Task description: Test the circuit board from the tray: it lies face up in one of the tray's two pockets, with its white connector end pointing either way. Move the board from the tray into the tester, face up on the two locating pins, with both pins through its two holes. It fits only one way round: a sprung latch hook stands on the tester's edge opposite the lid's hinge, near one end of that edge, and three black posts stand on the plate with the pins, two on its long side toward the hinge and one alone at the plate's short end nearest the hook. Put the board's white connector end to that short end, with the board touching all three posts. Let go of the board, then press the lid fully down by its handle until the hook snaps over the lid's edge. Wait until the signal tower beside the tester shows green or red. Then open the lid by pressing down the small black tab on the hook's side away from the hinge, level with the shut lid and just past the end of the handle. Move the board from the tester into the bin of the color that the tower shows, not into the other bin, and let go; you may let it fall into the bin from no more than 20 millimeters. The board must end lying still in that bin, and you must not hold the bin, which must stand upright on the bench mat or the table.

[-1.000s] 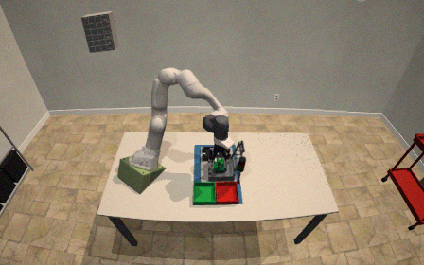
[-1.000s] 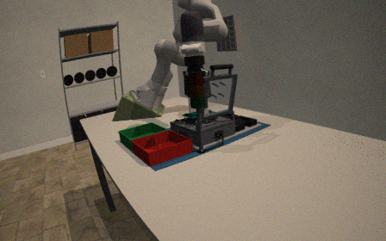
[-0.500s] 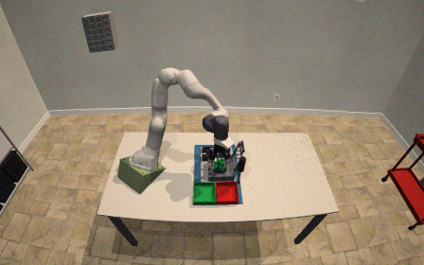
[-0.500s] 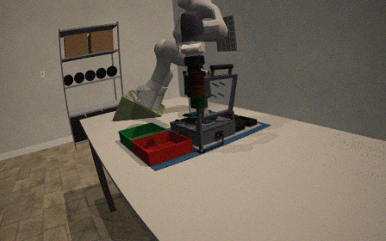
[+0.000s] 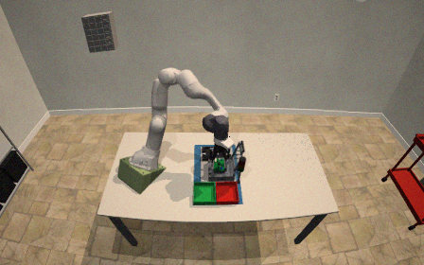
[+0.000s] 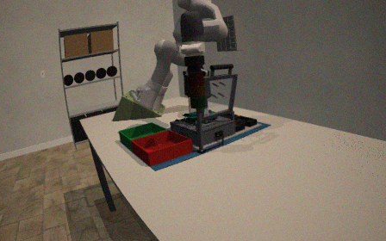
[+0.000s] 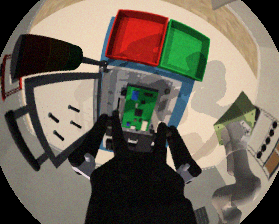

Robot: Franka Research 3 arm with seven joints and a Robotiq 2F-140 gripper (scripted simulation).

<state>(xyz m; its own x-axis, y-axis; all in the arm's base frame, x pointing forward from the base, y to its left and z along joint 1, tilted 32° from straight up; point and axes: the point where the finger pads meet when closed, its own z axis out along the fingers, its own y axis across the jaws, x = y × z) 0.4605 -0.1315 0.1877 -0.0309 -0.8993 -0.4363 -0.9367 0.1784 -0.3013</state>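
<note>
The green circuit board lies 2 cm below my hand. From my hand the other things lie so: plate: 4 cm below, 1 cm to the left, 1 cm ahead; then red bin: 20 cm to the right, 9 cm below, 4 cm ahead; then clear lid: 12 cm ahead, 7 cm above.
</note>
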